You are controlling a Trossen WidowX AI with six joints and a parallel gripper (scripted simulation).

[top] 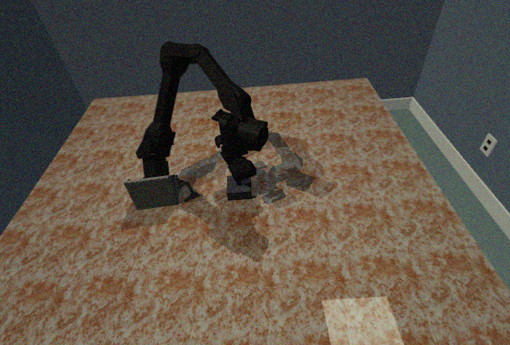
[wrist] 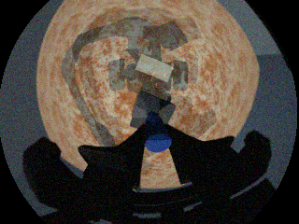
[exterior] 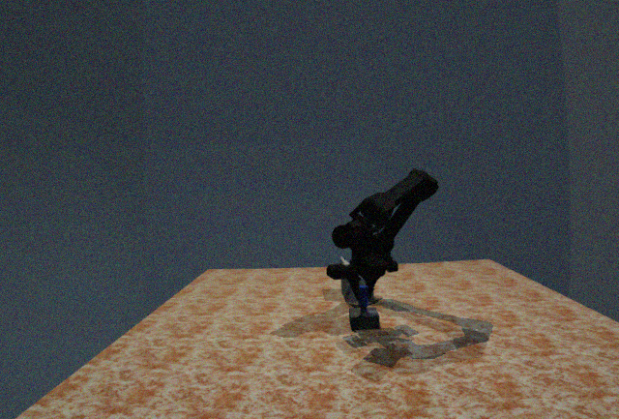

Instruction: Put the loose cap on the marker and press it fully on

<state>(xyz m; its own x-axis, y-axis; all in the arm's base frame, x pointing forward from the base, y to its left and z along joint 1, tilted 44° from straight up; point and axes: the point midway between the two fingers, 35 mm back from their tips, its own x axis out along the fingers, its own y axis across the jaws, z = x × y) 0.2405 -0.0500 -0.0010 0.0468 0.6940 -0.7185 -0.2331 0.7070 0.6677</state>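
The blue cap lies 1 cm above my gripper tip. From my gripper tip the other things lie so: holder block: 5 cm below.
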